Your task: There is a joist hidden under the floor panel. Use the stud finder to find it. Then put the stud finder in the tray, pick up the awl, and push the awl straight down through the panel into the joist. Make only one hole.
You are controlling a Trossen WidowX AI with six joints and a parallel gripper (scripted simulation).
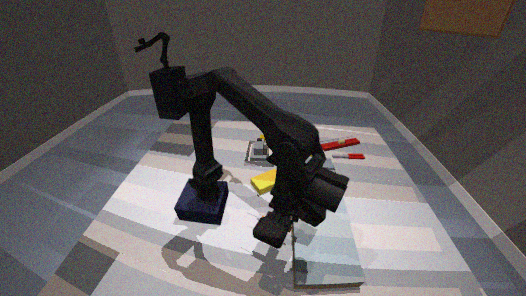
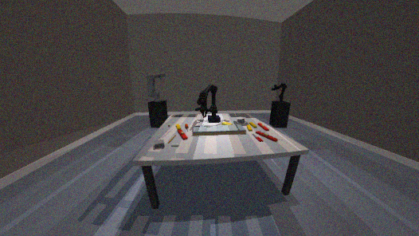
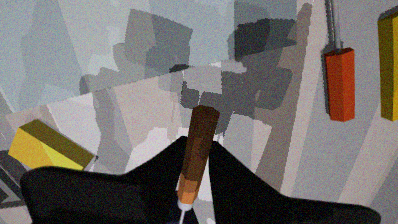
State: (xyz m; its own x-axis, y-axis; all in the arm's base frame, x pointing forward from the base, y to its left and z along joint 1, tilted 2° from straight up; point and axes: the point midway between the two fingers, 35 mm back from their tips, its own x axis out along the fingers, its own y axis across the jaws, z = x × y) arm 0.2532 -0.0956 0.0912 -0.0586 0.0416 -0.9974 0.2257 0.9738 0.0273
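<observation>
Right now the awl is 4 cm behind my gripper tip and 1 cm to the left of it. Round my gripper tip: pencil-like stick 34 cm ahead, 25 cm to the right, 12 cm below; tray 17 cm behind, 44 cm to the left, 11 cm below; yellow block 9 cm behind, 26 cm to the left, 11 cm below.
</observation>
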